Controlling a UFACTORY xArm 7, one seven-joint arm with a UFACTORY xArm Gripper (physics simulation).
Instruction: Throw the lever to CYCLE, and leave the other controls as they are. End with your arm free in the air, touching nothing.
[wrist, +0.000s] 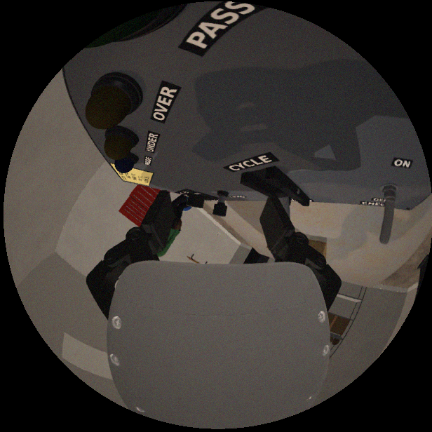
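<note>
The CYCLE label (251, 162) is on the dark control panel (175, 172), above the lever's black slotted base (261, 181). The lever's ball knob does not show; the right finger covers the area below the base, so I cannot tell the lever's position. My gripper (218, 204) is open and empty, its fingers spread just below the panel's lower edge. The right finger is close to the lever base in view; whether it touches the lever is hidden. A grey toggle (387, 215) hangs below the ON label (402, 163) on the right.
A small black knob (220, 207) shows between the fingers, beside a black selector (195, 200). An amber lamp (106, 107) by OVER, another (118, 145) by UNDER, a blue button (124, 165) and a yellow card (140, 176) are at left. A red slatted object (137, 204) lies beyond the left finger.
</note>
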